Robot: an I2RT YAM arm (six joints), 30 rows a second.
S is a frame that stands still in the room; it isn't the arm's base.
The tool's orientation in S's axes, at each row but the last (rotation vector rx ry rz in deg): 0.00 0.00 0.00; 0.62 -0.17 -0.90; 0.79 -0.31 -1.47; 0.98 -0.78 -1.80; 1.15 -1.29 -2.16
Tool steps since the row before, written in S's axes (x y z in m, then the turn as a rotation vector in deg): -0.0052 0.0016 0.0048 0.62 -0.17 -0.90; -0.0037 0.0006 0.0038 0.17 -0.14 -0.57; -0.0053 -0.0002 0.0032 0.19 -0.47 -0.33; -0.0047 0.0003 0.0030 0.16 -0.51 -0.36; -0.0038 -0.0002 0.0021 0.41 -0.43 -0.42
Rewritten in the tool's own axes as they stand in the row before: -0.0052 0.0016 0.0048 0.62 -0.17 -0.90; -0.0037 0.0006 0.0038 0.17 -0.14 -0.57; -0.0053 -0.0003 0.0032 0.20 -0.47 -0.32; -0.0047 0.0002 0.0031 0.17 -0.51 -0.35; -0.0037 -0.0003 0.0022 0.42 -0.42 -0.42
